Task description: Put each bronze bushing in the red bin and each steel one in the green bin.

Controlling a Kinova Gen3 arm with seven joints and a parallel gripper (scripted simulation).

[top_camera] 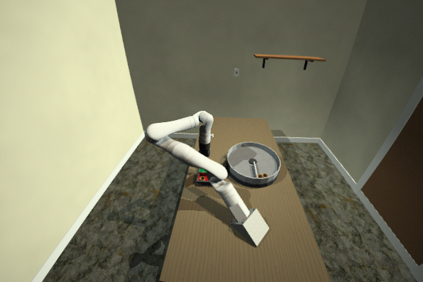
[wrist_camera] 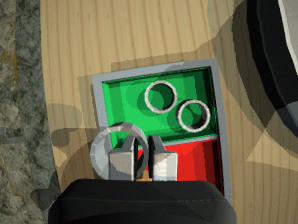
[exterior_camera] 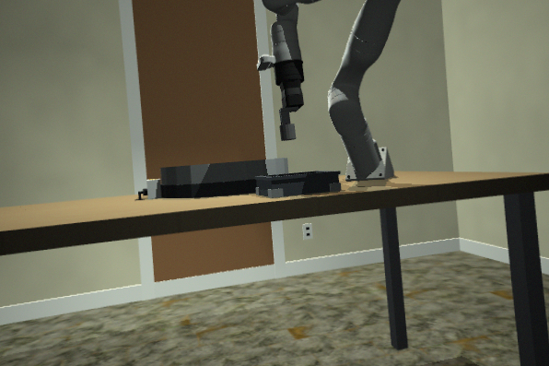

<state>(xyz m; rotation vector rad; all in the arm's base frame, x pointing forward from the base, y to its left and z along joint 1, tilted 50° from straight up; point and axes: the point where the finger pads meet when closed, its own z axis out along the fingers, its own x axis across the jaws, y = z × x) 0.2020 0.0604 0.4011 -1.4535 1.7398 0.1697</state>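
The bin tray is 2 cm behind my hand, 2 cm to the right of it and 15 cm below it. From my hand the other things lie so: grey turntable 16 cm ahead, 35 cm to the right, 12 cm below.
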